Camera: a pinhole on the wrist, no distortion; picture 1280 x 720 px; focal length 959.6 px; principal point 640.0 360.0 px. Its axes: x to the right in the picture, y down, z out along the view. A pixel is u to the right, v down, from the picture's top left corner.
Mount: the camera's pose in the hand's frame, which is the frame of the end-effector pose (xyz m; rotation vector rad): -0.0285 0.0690 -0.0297 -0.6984 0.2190 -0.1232
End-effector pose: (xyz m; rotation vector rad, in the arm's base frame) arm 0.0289 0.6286 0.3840 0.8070 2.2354 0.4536
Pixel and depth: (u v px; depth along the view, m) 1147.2 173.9 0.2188
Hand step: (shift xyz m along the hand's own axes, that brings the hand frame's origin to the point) 0.1346 0.1517 0.1424
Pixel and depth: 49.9 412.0 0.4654
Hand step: -0.1931 0.4312 0.3456
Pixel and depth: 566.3 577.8 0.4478
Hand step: 0.0498 0.4316 0.2431
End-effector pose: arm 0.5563 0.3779 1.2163 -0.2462 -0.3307 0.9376
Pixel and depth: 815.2 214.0 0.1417
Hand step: 0.0298 0.1361 0.0856
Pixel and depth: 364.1 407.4 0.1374
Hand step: -0.0335 0.1671 0.0744
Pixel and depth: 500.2 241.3 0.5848
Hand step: 0.0267 0.3942 0.4659
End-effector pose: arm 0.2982 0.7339 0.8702 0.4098 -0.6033 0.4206
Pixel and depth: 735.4 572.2 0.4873
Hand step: 0.1399 0.4456 0.2554
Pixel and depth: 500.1 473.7 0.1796
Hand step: -0.0099 0.2019 0.0943
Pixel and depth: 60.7 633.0 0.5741
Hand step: -0.2201 0.6150 0.3465
